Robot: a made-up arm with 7 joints. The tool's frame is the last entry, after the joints. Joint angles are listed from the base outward.
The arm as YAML. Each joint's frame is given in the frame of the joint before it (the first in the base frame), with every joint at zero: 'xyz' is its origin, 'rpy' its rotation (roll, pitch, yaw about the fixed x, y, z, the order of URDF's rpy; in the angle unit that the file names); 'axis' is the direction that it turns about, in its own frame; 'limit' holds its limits. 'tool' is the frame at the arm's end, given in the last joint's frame.
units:
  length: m
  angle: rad
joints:
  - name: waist
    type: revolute
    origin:
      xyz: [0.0, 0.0, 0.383]
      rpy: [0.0, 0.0, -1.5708]
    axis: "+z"
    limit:
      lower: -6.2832
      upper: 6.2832
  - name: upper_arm
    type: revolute
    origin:
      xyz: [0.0, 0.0, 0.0]
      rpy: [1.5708, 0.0, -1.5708]
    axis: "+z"
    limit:
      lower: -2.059
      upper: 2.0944
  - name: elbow
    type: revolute
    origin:
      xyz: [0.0, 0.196, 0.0]
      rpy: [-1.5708, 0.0, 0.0]
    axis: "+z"
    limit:
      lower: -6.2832
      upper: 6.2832
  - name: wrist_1
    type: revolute
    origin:
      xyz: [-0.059, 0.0, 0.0]
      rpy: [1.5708, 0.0, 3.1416]
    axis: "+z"
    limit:
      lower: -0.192
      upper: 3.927
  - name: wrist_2
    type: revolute
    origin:
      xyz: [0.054, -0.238, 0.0]
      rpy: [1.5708, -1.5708, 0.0]
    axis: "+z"
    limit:
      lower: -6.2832
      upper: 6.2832
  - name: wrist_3
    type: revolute
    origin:
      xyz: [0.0, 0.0, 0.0]
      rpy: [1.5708, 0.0, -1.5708]
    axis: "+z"
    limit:
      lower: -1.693
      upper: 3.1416
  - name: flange
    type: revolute
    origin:
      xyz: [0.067, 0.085, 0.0]
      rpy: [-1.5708, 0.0, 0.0]
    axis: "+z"
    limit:
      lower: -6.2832
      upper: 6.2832
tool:
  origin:
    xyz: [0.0, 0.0, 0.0]
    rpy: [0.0, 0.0, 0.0]
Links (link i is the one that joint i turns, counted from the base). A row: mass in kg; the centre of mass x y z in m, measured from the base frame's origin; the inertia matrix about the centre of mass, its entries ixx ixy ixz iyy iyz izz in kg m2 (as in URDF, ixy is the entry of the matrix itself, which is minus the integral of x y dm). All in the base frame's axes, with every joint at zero. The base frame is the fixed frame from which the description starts. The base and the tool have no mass.
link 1: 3.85; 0.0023 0.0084 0.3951; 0.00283 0 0 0.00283 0 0.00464
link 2: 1.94; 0.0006 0.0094 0.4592; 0.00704 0 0 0.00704 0 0.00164
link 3: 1.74; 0.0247 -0.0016 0.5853; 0.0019 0 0 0.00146 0 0.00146
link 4: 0.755; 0.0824 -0.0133 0.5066; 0.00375 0 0.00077 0.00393 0 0.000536
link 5: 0.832; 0.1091 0.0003 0.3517; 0.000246 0 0 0.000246 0 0.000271
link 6: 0.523; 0.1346 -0.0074 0.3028; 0.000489 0 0.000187 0.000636 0 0.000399
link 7: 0.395; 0.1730 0.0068 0.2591; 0.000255 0 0 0.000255 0 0.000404
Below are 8 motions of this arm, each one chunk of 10 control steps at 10 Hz.
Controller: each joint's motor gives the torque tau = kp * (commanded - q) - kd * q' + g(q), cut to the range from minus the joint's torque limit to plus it. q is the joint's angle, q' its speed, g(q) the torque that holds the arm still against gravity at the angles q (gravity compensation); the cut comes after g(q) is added. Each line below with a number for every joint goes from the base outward.
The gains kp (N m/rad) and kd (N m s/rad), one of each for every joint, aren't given. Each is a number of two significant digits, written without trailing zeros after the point. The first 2 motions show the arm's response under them.
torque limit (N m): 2.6 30 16 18 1.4 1.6 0.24
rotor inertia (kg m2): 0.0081 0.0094 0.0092 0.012 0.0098 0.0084 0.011
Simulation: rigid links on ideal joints. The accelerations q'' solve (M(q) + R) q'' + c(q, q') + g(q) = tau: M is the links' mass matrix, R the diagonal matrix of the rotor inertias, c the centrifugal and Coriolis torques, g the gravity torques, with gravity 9.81 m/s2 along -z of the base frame. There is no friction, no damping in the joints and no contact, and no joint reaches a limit. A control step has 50 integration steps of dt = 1/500 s. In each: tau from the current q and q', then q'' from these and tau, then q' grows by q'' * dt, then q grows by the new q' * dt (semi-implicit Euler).
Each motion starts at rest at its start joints. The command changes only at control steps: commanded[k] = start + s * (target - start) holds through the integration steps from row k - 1 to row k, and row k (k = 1, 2, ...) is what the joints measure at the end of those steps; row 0 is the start. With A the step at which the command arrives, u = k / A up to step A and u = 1 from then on. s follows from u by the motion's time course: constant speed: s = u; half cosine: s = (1 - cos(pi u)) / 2; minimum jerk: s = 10 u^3 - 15 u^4 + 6 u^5; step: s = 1 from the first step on.
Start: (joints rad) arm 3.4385 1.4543 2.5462 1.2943 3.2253 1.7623 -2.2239
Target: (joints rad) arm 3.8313 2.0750 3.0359 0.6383 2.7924 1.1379 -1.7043
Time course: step
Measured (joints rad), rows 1 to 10:
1: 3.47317 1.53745 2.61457 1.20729 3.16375 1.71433 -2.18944
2: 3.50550 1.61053 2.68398 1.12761 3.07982 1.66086 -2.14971
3: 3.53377 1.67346 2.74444 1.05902 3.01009 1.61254 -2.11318
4: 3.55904 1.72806 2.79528 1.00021 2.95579 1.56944 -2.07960
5: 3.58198 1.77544 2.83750 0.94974 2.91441 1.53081 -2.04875
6: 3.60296 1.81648 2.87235 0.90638 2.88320 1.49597 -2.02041
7: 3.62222 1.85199 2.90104 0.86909 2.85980 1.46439 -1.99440
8: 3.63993 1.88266 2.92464 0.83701 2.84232 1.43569 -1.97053
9: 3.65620 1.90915 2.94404 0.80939 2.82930 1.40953 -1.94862
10: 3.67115 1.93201 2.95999 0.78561 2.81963 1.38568 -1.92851
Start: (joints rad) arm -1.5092 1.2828 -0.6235 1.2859 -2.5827 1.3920 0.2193
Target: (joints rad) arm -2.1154 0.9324 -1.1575 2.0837 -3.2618 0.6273 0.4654
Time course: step
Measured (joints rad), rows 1 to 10:
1: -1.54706 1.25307 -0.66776 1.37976 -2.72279 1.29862 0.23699
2: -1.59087 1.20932 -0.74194 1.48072 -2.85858 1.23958 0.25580
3: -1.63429 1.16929 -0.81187 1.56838 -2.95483 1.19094 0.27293
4: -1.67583 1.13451 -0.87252 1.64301 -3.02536 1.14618 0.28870
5: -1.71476 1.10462 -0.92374 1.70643 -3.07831 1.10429 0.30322
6: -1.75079 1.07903 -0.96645 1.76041 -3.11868 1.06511 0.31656
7: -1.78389 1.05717 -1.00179 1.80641 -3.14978 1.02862 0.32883
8: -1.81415 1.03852 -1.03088 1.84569 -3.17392 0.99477 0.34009
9: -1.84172 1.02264 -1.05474 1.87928 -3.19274 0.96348 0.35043
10: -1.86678 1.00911 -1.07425 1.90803 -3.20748 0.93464 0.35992
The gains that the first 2 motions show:
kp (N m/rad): 7.5 22 9.2 12 1.2 0.72 0.49
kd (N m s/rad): 8.3 15 5.1 8.1 0.48 0.79 0.58
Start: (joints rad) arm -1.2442 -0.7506 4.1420 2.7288 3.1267 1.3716 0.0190
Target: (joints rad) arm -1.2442 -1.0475 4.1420 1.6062 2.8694 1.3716 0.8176
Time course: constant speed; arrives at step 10
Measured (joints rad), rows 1 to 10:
1: -1.24619 -0.75243 4.14249 2.71594 3.12084 1.37529 0.02428
2: -1.24810 -0.75810 4.14288 2.68937 3.11027 1.37877 0.03566
3: -1.24963 -0.76733 4.14317 2.65066 3.09634 1.38140 0.05271
4: -1.25080 -0.77965 4.14336 2.60148 3.07987 1.38321 0.07496
5: -1.25167 -0.79461 4.14347 2.54332 3.06144 1.38431 0.10199
6: -1.25231 -0.81183 4.14350 2.47746 3.04153 1.38482 0.13341
7: -1.25276 -0.83099 4.14343 2.40499 3.02047 1.38485 0.16884
8: -1.25305 -0.85181 4.14328 2.32686 2.99854 1.38449 0.20797
9: -1.25322 -0.87405 4.14301 2.24388 2.97595 1.38383 0.25048
10: -1.25329 -0.89751 4.14263 2.15674 2.95285 1.38291 0.29610

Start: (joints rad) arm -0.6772 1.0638 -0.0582 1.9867 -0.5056 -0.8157 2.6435
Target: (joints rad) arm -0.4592 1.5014 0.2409 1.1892 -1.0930 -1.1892 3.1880
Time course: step
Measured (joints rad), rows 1 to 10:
1: -0.67659 1.09574 -0.02294 1.90254 -0.56965 -0.86399 2.68214
2: -0.66244 1.15254 0.01689 1.80384 -0.67892 -0.88680 2.72435
3: -0.64407 1.20485 0.05404 1.71577 -0.77772 -0.90390 2.76255
4: -0.62546 1.24958 0.08658 1.63997 -0.85707 -0.92119 2.79744
5: -0.60811 1.28739 0.11417 1.57510 -0.91838 -0.93888 2.82942
6: -0.59248 1.31934 0.13715 1.51963 -0.96489 -0.95650 2.85877
7: -0.57858 1.34636 0.15610 1.47219 -0.99978 -0.97367 2.88573
8: -0.56629 1.36926 0.17164 1.43160 -1.02575 -0.99012 2.91050
9: -0.55541 1.38870 0.18435 1.39688 -1.04496 -1.00570 2.93325
10: -0.54577 1.40522 0.19473 1.36715 -1.05909 -1.02034 2.95415

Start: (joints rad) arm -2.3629 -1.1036 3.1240 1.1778 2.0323 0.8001 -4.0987
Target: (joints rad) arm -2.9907 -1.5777 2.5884 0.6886 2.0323 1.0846 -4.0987
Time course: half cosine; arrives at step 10
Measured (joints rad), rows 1 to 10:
1: -2.36356 -1.10473 3.12279 1.17665 2.03240 0.80165 -4.09876
2: -2.36667 -1.10949 3.11745 1.17179 2.03266 0.80675 -4.09893
3: -2.37436 -1.12017 3.10483 1.16088 2.03302 0.81582 -4.09917
4: -2.38833 -1.13815 3.08276 1.14255 2.03343 0.82848 -4.09946
5: -2.40953 -1.16375 3.05044 1.11655 2.03390 0.84388 -4.09976
6: -2.43796 -1.19621 3.00854 1.08369 2.03444 0.86086 -4.10005
7: -2.47267 -1.23383 2.95924 1.04564 2.03503 0.87812 -4.10029
8: -2.51180 -1.27417 2.90597 1.00475 2.03556 0.89444 -4.10046
9: -2.55282 -1.31434 2.85303 0.96378 2.03588 0.90879 -4.10050
10: -2.59284 -1.35131 2.80503 0.92567 2.03578 0.92040 -4.10040

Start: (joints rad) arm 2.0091 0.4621 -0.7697 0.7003 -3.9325 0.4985 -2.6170
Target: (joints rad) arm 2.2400 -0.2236 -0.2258 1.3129 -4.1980 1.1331 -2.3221
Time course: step
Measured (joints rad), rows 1 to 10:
1: 1.99975 0.38132 -0.70040 0.76351 -3.98631 0.51057 -2.59958
2: 2.01905 0.29869 -0.62380 0.84187 -4.03625 0.56637 -2.57743
3: 2.04034 0.22695 -0.55490 0.91028 -4.07323 0.62250 -2.55654
4: 2.06040 0.16480 -0.49655 0.96894 -4.10120 0.67367 -2.53724
5: 2.07863 0.11099 -0.44792 1.01911 -4.12256 0.71964 -2.51947
6: 2.09500 0.06444 -0.40767 1.06201 -4.13894 0.76083 -2.50314
7: 2.10961 0.02420 -0.37449 1.09868 -4.15157 0.79772 -2.48814
8: 2.12263 -0.01055 -0.34722 1.13001 -4.16133 0.83077 -2.47437
9: 2.13423 -0.04052 -0.32487 1.15677 -4.16891 0.86039 -2.46173
10: 2.14456 -0.06635 -0.30656 1.17964 -4.17481 0.88697 -2.45014

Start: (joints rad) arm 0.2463 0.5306 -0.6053 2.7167 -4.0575 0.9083 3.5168
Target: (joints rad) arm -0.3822 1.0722 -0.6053 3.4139 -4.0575 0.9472 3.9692
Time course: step
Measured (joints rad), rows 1 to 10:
1: 0.19563 0.59539 -0.60650 2.81921 -4.05328 0.91272 3.54759
2: 0.14720 0.66048 -0.60583 2.90213 -4.05300 0.91762 3.58219
3: 0.10250 0.71792 -0.60527 2.97240 -4.05428 0.92123 3.61405
4: 0.06127 0.76758 -0.60498 3.03276 -4.05554 0.92415 3.64329
5: 0.02330 0.81036 -0.60487 3.08476 -4.05653 0.92658 3.67013
6: -0.01162 0.84715 -0.60487 3.12960 -4.05728 0.92864 3.69475
7: -0.04369 0.87879 -0.60491 3.16829 -4.05781 0.93040 3.71734
8: -0.07311 0.90598 -0.60498 3.20168 -4.05817 0.93191 3.73808
9: -0.10006 0.92936 -0.60505 3.23051 -4.05841 0.93323 3.75710
10: -0.12474 0.94944 -0.60512 3.25541 -4.05855 0.93439 3.77455

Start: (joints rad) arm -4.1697 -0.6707 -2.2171 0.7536 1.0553 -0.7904 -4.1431
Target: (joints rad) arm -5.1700 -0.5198 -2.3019 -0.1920 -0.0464 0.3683 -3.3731
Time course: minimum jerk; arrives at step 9
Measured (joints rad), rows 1 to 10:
1: -4.17056 -0.67044 -2.21706 0.75219 1.05275 -0.78937 -4.14249
2: -4.17629 -0.66876 -2.21703 0.74293 1.03596 -0.78246 -4.13838
3: -4.19225 -0.66442 -2.21774 0.71809 0.99092 -0.76338 -4.12691
4: -4.22257 -0.65674 -2.22036 0.67284 0.90960 -0.72773 -4.10519
5: -4.26840 -0.64585 -2.22580 0.60730 0.79408 -0.67479 -4.07247
6: -4.32730 -0.63271 -2.23419 0.52653 0.65665 -0.60774 -4.03048
7: -4.39371 -0.61877 -2.24459 0.43906 0.51605 -0.53249 -3.98293
8: -4.46075 -0.60558 -2.25539 0.35420 0.39074 -0.45579 -3.93438
9: -4.52325 -0.59405 -2.26500 0.27854 0.29093 -0.38297 -3.88843
10: -4.58016 -0.58409 -2.27277 0.21296 0.21434 -0.31589 -3.84605

